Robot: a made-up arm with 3 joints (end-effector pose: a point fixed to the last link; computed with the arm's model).
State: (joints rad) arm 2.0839 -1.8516 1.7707
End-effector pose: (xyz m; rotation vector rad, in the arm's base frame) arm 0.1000 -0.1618 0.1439 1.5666 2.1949 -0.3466
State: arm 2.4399 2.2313 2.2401
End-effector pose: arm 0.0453 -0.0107 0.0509 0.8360 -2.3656 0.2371
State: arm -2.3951 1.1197 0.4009
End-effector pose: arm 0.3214 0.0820 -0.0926 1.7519 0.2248 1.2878
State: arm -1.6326 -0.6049 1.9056
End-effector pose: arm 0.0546 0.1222 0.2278 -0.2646 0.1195 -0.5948
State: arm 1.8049 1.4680 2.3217
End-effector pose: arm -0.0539 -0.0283 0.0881 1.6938 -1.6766 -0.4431
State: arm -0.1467 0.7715 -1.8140
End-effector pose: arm -0.0942 -0.4550 -0.0984 1.8486 0.6075 -0.6691
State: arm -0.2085 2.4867 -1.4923
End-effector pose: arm 0.0843 -0.5298 0.0947 0.6713 2.1063 -1.5744
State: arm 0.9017 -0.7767 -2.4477
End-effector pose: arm 0.2767 -0.4795 0.1827 1.4610 0.0888 0.8514
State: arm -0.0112 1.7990 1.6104
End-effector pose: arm 0.1825 0.0643 0.1234 -1.1111 1.3438 1.4138
